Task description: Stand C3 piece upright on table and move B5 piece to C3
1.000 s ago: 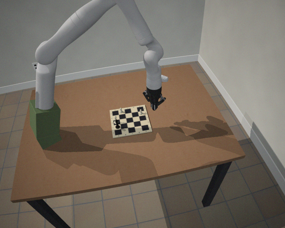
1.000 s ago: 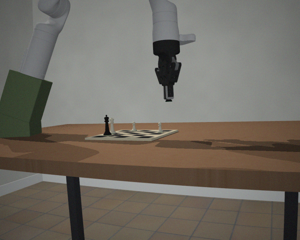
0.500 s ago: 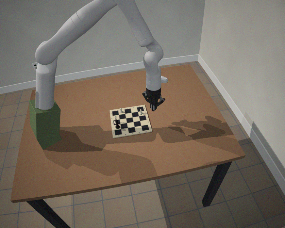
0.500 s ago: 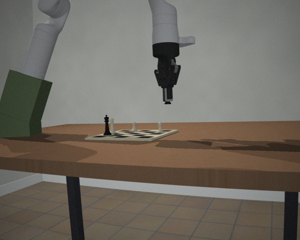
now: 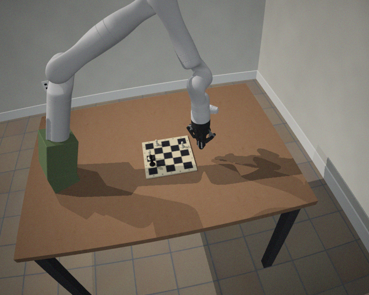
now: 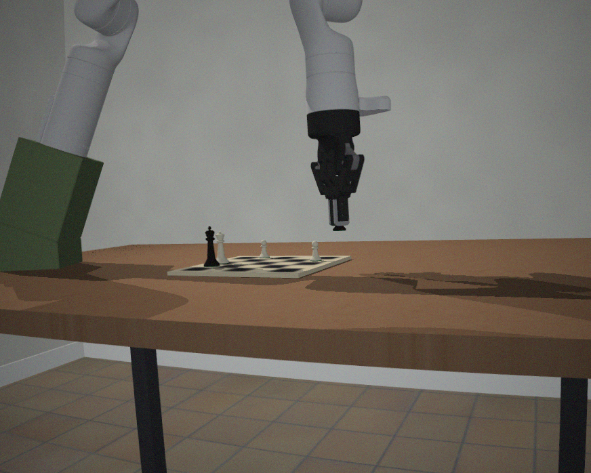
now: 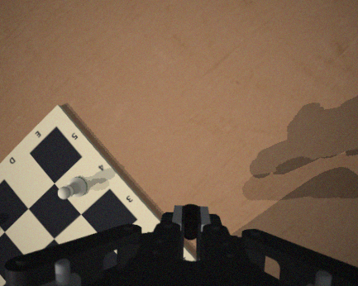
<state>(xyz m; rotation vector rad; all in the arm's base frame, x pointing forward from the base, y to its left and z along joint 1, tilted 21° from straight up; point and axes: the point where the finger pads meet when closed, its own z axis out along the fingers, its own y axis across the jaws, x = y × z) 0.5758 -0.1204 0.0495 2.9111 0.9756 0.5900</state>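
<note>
Now: the chessboard 14 cm behind my hand, 8 cm below it and 6 cm to the left of it. From my hand the other things lie so: tall white piece (22 cm behind, 7 cm to the left, 5 cm below); black pawn (1 cm below); black king (22 cm behind, 5 cm below, 3 cm to the left).
</note>
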